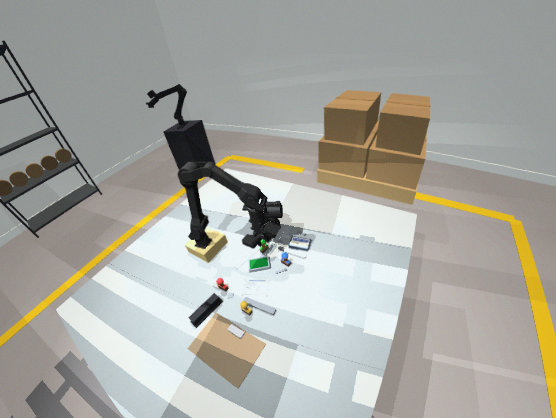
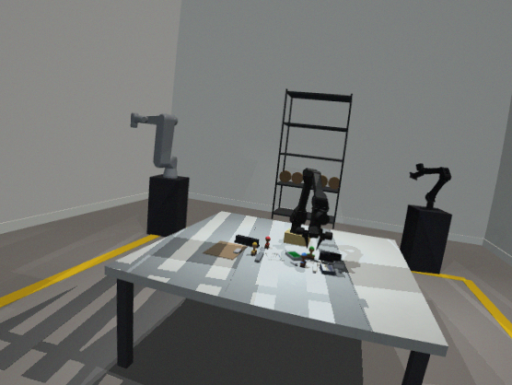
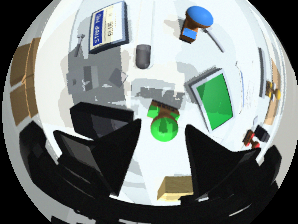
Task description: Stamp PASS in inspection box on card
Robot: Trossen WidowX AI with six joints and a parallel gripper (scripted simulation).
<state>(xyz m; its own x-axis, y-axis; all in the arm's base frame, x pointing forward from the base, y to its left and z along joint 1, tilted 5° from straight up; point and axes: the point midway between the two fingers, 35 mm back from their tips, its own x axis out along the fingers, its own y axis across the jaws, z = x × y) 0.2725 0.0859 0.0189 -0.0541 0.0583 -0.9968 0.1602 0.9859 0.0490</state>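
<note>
My gripper tip is 3 cm above the green-knobbed stamp. Round my gripper tip: green ink pad (1 cm ahead, 9 cm to the right, 5 cm below); then blue-knobbed stamp (12 cm ahead, 4 cm to the right, 3 cm below); then blue-and-white box (14 cm ahead, 7 cm to the left, 4 cm below).
</note>
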